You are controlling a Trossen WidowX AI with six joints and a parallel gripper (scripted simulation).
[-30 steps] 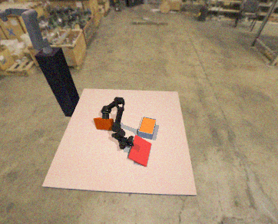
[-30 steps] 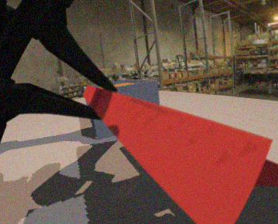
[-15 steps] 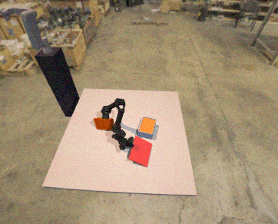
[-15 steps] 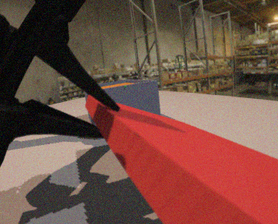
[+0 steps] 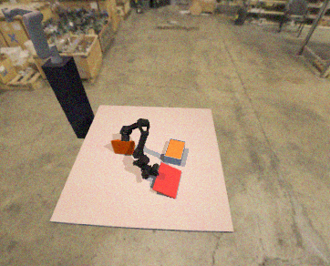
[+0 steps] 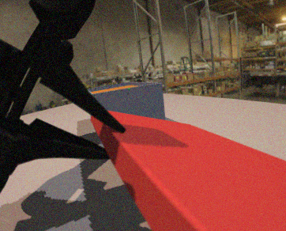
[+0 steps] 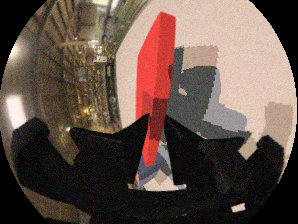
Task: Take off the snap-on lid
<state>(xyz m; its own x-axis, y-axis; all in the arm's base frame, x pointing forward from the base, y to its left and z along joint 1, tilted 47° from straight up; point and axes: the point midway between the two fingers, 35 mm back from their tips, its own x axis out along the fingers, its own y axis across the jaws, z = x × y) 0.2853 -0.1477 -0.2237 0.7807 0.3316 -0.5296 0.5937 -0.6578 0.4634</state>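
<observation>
The red lid lies 8 cm ahead of my gripper tip, 2 cm to the right of it and 3 cm below it. Also, from my gripper tip: blue-grey storage box (13 cm ahead, 26 cm to the left, 2 cm below).
</observation>
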